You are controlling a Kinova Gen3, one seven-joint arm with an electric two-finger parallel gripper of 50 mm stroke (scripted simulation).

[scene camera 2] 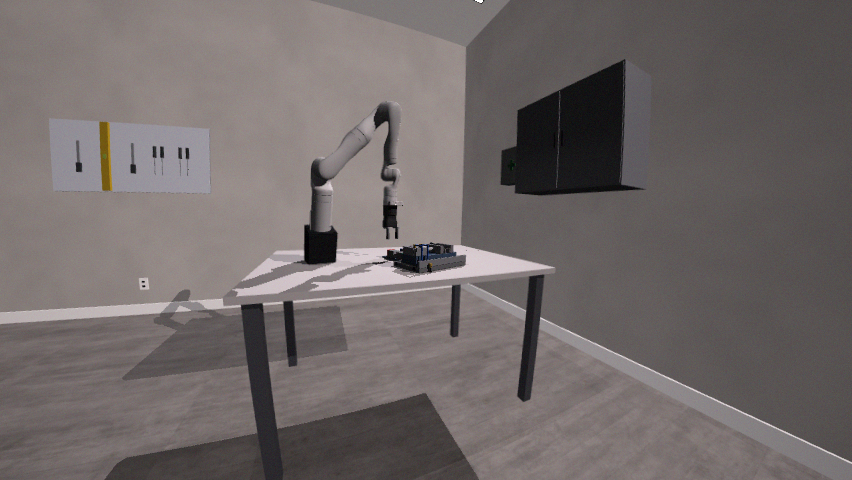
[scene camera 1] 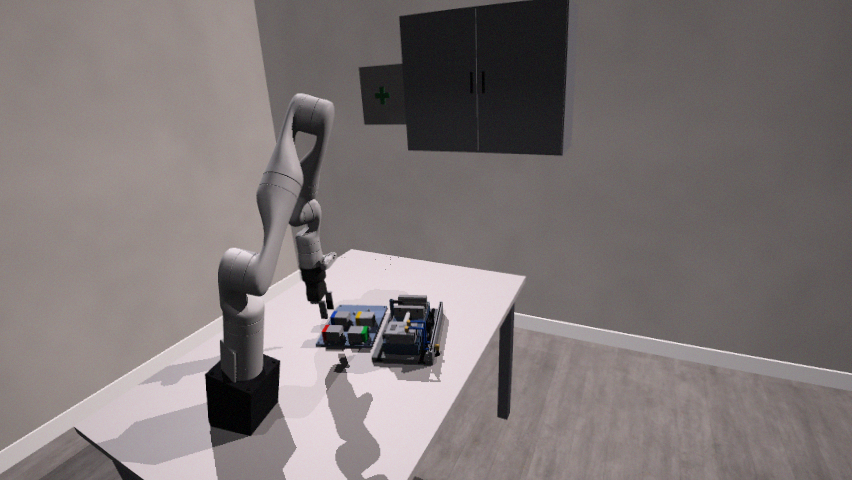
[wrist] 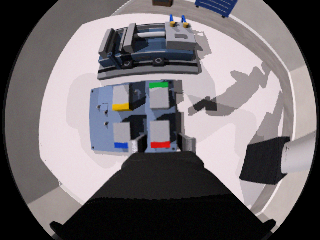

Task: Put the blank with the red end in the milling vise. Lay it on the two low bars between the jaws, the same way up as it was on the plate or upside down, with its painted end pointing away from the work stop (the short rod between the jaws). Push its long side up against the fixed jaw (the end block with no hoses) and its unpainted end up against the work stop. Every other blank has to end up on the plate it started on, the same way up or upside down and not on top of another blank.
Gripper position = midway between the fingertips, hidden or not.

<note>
In view: the gripper (scene camera 1: 327,313).
The gripper also shows in the wrist view (wrist: 162,140).
</note>
